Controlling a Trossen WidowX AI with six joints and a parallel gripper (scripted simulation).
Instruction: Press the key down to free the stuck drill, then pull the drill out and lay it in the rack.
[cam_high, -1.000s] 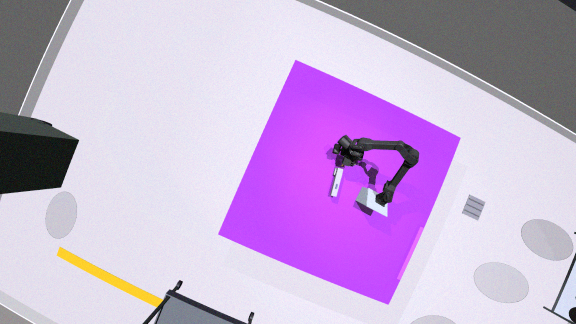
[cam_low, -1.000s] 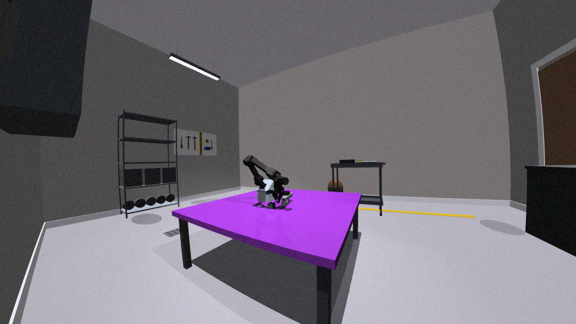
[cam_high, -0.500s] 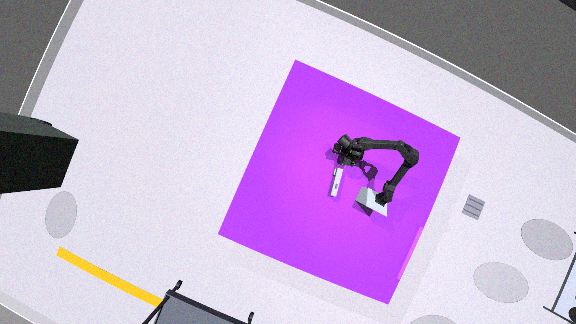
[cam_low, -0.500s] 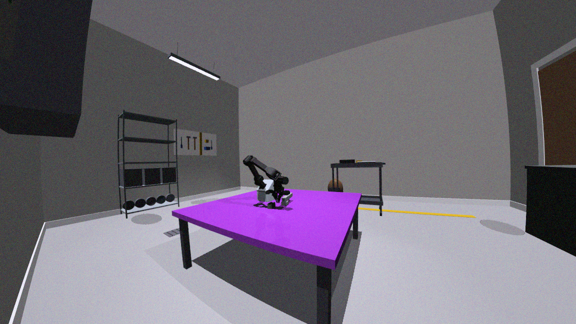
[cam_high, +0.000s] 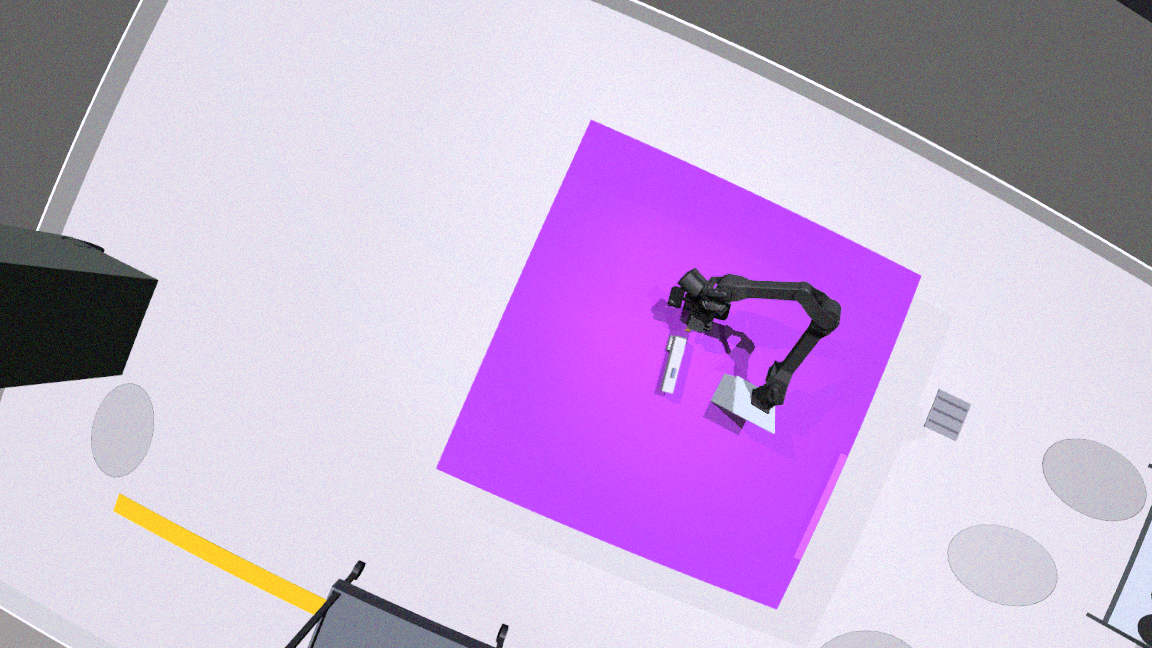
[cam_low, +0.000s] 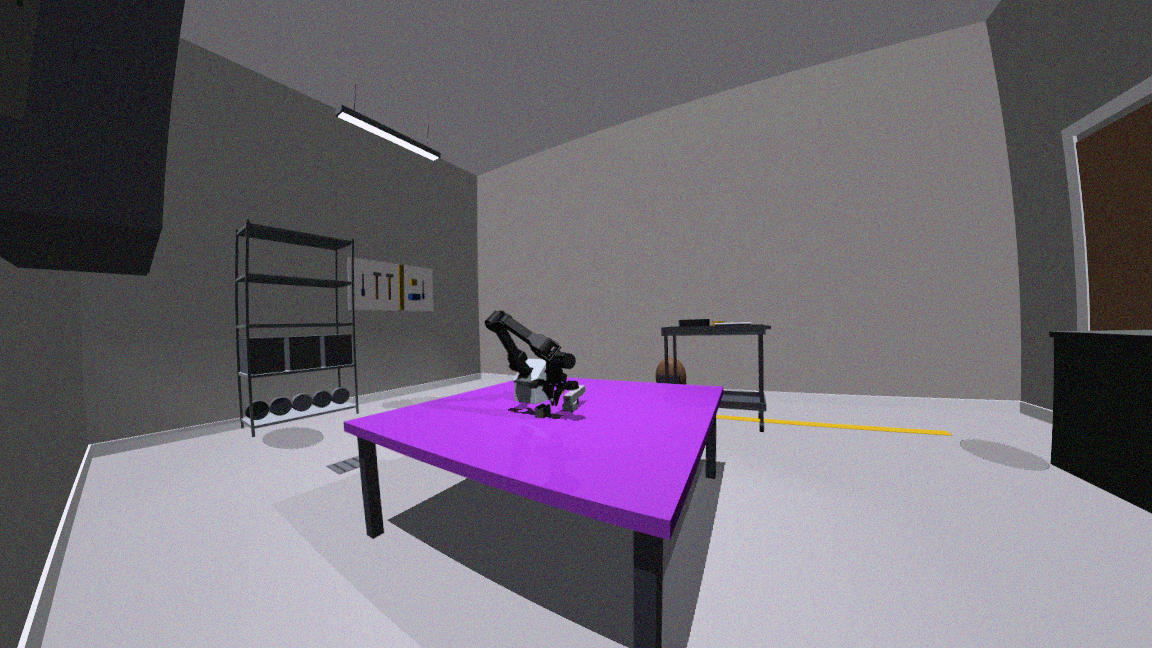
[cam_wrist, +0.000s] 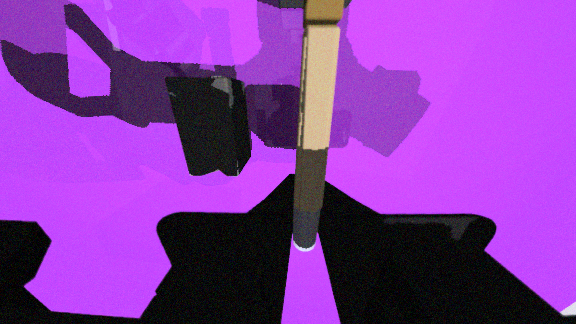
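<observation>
Now: the slim drill 40 mm to the left of my gripper tip, 40 mm above it and 10 mm behind it. The rest, counted from my gripper tip: rack (70 mm behind, 30 mm below, 10 mm to the left); then dark key (220 mm to the left, 50 mm behind); then pale grey block (190 mm to the left, 40 mm behind).
</observation>
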